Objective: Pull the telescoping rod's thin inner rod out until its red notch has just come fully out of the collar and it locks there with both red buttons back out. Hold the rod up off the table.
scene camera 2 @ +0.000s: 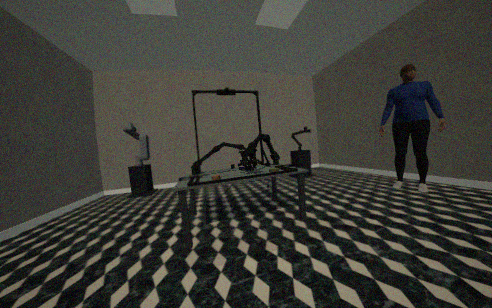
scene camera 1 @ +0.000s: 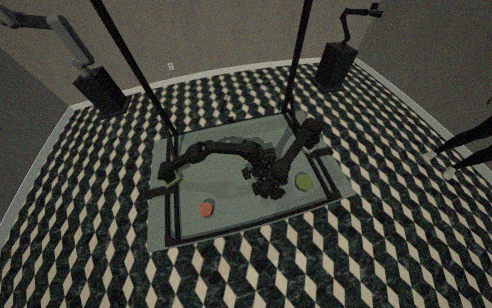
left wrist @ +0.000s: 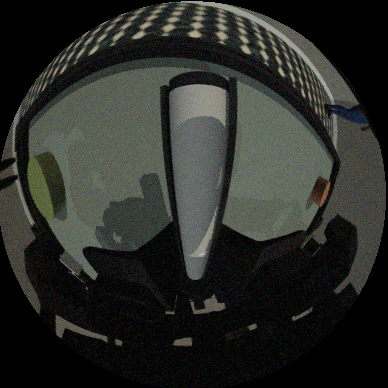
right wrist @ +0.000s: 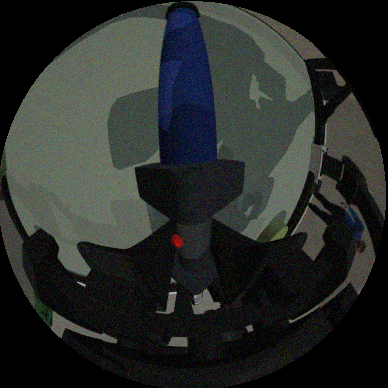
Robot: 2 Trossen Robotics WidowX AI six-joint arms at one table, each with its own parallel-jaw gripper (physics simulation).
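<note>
The rod is held above the table. In the right wrist view its blue tube (right wrist: 187, 100) runs away from a dark collar block (right wrist: 192, 187); one red button (right wrist: 177, 240) shows on the dark grey part beside the fingers. My right gripper (right wrist: 191, 221) is shut on that dark grey part. In the left wrist view a light grey rod part (left wrist: 197, 165) with a dark far end stands between two thin black bars. My left gripper (left wrist: 192, 219) is shut on its near, narrow end. The red notch does not show; the other button is hidden. In scene camera 1 the grippers form one dark cluster.
A green disc (scene camera 1: 303, 181) (left wrist: 42, 185) lies on the table (scene camera 1: 240, 215) at the right in scene camera 1. An orange disc (scene camera 1: 205, 209) (left wrist: 320, 191) (scene camera 2: 215, 177) lies near its front left. Black frame posts rise at the back; a person (scene camera 2: 411, 102) stands away from the table.
</note>
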